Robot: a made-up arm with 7 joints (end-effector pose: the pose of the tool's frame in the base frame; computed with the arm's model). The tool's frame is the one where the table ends.
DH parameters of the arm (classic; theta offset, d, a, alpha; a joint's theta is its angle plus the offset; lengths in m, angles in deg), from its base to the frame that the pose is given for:
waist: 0 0.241 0 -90
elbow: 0 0 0 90
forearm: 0 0.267 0.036 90
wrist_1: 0 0 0.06 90
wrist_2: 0 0.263 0 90
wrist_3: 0 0 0.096 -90
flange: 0 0.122 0 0
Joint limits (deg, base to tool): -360..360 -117.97..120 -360..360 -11..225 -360..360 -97..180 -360..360
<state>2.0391 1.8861 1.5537 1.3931 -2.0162 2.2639 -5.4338</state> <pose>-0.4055 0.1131 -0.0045 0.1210 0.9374 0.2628 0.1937</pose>
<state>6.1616 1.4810 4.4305 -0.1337 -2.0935 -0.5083 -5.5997</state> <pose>-0.0418 -0.0118 0.1125 -0.8223 0.3352 0.4598 0.0068</pose>
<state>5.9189 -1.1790 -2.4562 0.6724 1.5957 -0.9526 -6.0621</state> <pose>-0.2004 0.0429 0.0183 -0.6910 -0.6879 -0.2205 0.0252</pose>
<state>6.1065 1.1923 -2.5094 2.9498 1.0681 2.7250 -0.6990</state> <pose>0.3918 -0.2154 0.4009 0.8115 -0.3244 -0.4120 0.2581</pose>
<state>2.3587 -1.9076 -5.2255 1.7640 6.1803 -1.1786 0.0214</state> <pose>0.2293 -0.5002 0.1570 0.6785 0.4403 -0.0122 0.5879</pose>
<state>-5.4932 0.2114 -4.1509 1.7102 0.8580 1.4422 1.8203</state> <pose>-0.3659 0.0589 0.6023 0.7184 0.4587 -0.4672 0.2350</pose>
